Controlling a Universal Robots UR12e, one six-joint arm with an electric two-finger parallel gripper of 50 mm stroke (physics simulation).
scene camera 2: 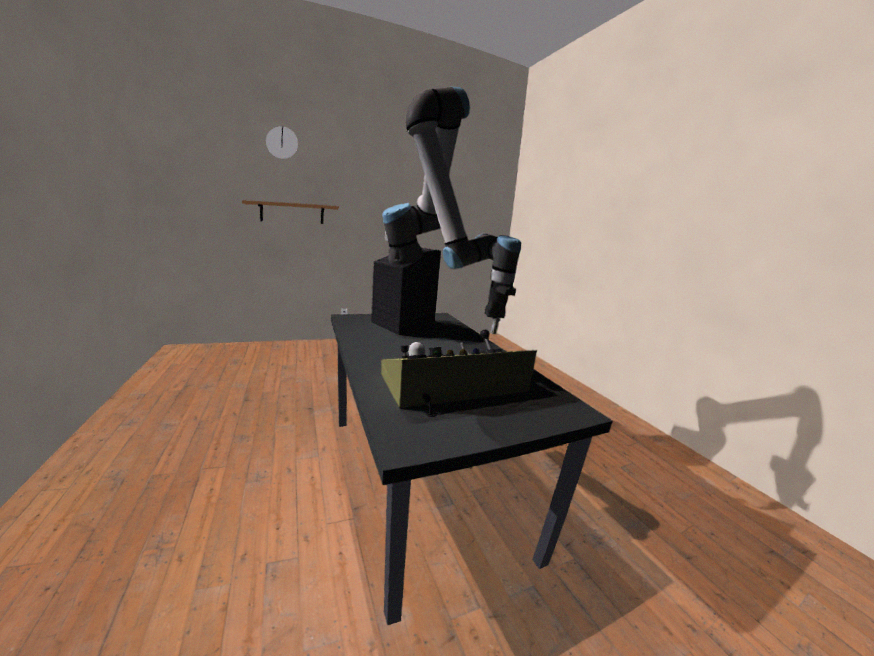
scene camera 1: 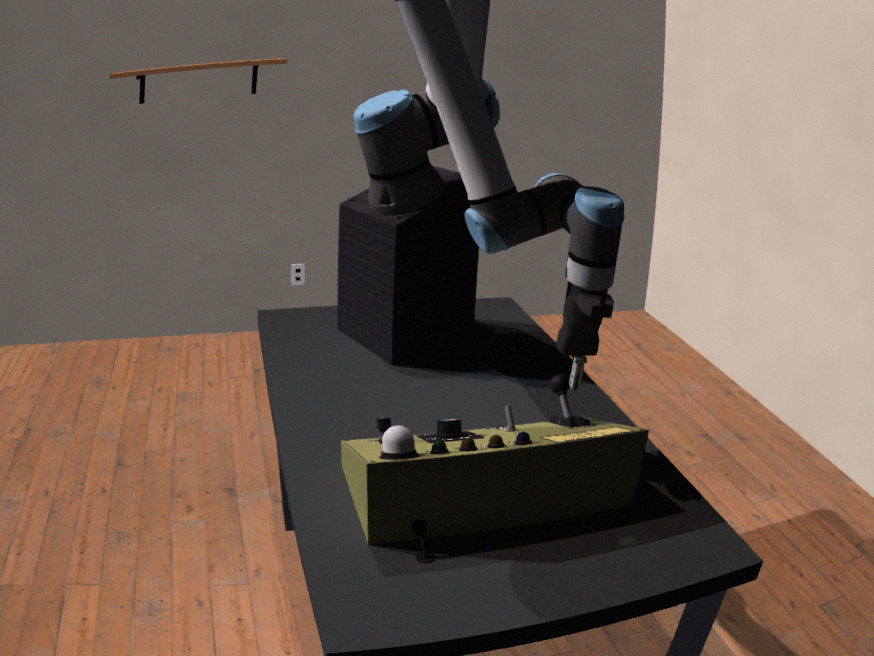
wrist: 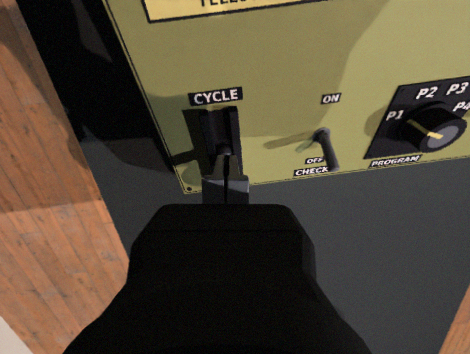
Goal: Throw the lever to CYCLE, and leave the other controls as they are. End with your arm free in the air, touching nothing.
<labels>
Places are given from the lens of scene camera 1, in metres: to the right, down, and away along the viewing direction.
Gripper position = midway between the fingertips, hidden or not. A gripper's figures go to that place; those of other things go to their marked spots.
gripper (scene camera 1: pixel 573 386): 0.26, 0.11, 1.45
olive control box (scene camera 1: pixel 404 487): -0.05, 0.25, 1.21
</labels>
